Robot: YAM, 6 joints.
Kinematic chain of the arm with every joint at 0, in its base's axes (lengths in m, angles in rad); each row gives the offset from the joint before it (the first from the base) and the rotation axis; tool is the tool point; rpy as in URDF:
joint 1: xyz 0 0 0.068 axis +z
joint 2: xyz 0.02 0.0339 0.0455 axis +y
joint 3: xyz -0.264 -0.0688 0 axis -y
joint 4: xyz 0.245 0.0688 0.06 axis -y
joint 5: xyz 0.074 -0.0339 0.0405 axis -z
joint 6: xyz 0.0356 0 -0.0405 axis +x
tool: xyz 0 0 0 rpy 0 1.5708 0
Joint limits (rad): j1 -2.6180..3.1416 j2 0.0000..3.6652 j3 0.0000..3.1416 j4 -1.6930..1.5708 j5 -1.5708..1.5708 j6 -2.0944..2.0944
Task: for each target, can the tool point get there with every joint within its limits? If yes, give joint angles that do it. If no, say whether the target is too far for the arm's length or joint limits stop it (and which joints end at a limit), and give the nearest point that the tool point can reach.
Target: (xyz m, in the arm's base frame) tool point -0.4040 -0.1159 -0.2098
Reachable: no: joint limits stop it (at a limit: joint 1) | nearest point -0.3710 -0.1731 -0.2098 | short by 0.066 m
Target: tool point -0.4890 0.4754 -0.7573
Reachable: no: too far | nearest point -0.3095 0.3009 -0.3306 | short by 0.495 m
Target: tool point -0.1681 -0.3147 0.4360
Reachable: yes | joints -1.9660 1.7791 2.0500 -1.0440 1.2667 0.8469
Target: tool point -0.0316 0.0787 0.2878
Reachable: yes | joints 2.1486 0.6973 0.8825 -1.4095 0.4816 0.5795
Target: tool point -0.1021 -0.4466 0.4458
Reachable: yes | joints 1.4085 0.5744 2.5948 1.1808 -0.9315 -0.5565
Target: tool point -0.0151 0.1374 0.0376
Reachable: yes | joints 1.6406 1.7655 0.3663 -0.4871 -0.1541 -0.7909
